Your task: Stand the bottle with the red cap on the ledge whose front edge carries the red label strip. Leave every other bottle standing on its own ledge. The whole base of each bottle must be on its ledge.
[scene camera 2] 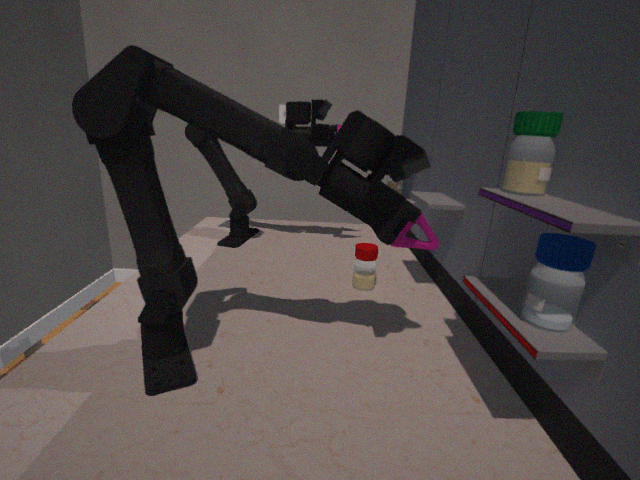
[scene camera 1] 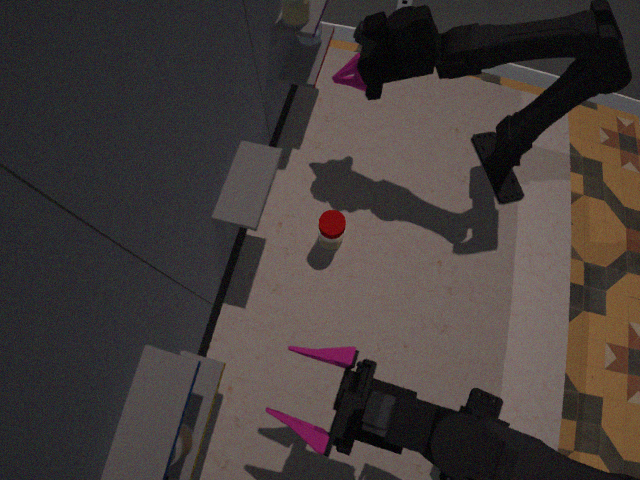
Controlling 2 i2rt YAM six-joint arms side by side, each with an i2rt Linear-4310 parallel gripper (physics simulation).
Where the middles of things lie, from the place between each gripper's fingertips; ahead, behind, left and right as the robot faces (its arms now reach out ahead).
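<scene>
The red-strip ledge [scene camera 2: 506, 294] is 11 cm to the right of my right hand, 8 cm ahead of it and 5 cm below it. From that same right hand, the blue-capped bottle [scene camera 2: 556, 284] is 15 cm to the right of it, 9 cm ahead of it and 1 cm above it, while the plain ledge [scene camera 1: 244, 194] is 29 cm to the left of it, 9 cm ahead of it and 2 cm above it. The red-capped bottle [scene camera 2: 364, 273] is 15 cm below my right hand, 28 cm to the left of it and 6 cm behind it.
My left hand is 290 mm to the left of the plain ledge, 130 mm above it and 140 mm short of it. The red-strip ledge is 690 mm to the right of my left hand, 140 mm ahead of it and 200 mm below it, and the blue-capped bottle is 730 mm to the right of that left hand, 140 mm ahead of it and 140 mm below it. As for the red-capped bottle, it is 300 mm to the right of my left hand, 300 mm below it and 10 mm behind it.
</scene>
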